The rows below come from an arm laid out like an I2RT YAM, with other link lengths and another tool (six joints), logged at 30 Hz.
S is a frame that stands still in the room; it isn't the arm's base.
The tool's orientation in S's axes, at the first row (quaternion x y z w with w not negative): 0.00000, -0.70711, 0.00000, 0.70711
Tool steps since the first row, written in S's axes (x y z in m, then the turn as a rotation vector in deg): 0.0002, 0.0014, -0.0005, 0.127, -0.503, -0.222; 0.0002, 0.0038, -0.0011, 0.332, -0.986, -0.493; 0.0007, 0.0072, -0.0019, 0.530, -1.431, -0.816; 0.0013, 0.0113, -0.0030, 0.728, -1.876, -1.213; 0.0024, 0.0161, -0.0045, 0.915, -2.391, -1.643; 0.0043, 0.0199, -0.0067, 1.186, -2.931, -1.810
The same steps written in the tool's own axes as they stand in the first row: -0.0005, 0.0014, -0.0002, -0.222, -0.503, -0.127; -0.0011, 0.0038, -0.0002, -0.493, -0.986, -0.332; -0.0019, 0.0072, -0.0007, -0.816, -1.431, -0.530; -0.0030, 0.0113, -0.0013, -1.213, -1.876, -0.728; -0.0045, 0.0161, -0.0024, -1.643, -2.391, -0.915; -0.0067, 0.0199, -0.0043, -1.810, -2.931, -1.186
